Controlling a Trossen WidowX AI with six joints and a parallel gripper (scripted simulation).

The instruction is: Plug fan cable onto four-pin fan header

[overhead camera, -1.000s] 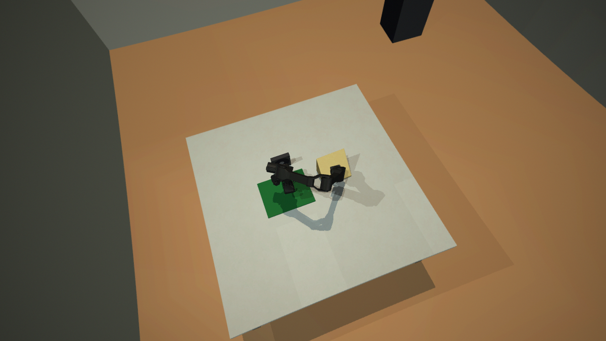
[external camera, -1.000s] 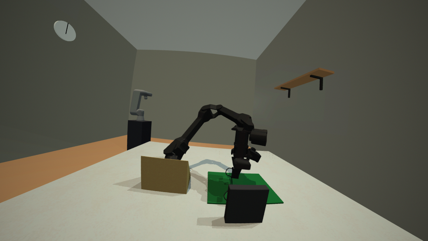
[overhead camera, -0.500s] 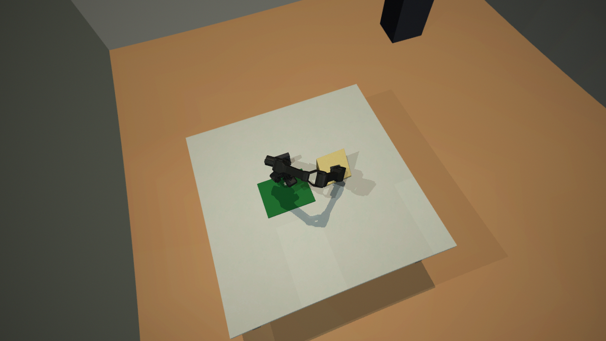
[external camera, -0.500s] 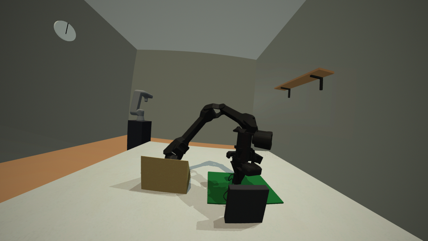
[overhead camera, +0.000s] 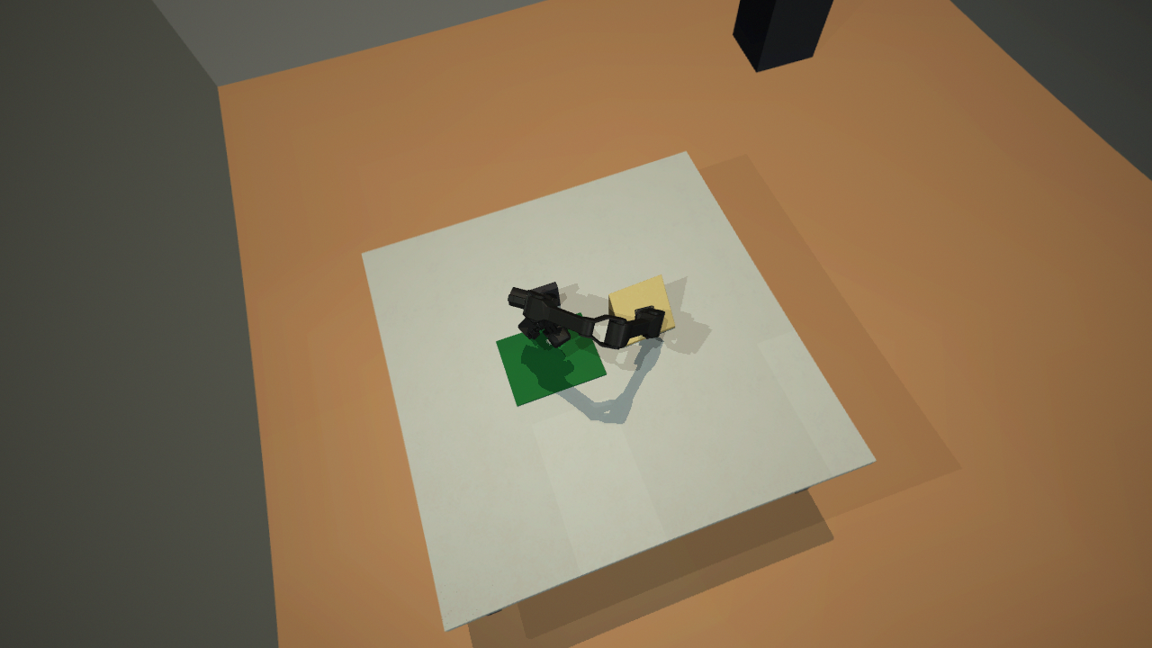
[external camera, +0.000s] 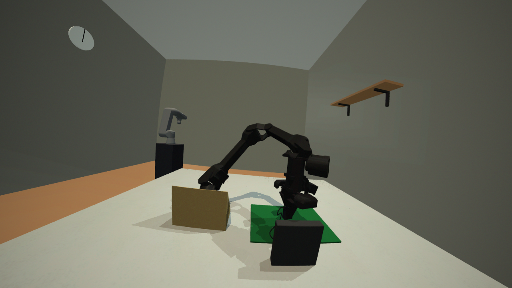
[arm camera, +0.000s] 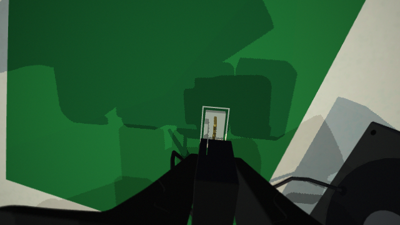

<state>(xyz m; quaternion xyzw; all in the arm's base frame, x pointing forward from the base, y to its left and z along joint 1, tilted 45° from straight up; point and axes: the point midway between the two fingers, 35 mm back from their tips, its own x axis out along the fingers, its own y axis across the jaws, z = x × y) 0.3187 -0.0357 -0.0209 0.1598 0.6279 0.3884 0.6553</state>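
My gripper tip is 80 mm above the green board, 60 mm to the right of it and 20 mm short of it. Also, from my gripper tip: black fan (130 mm to the right, 10 mm below, 10 mm behind); then black plug (10 mm behind, 10 mm above).
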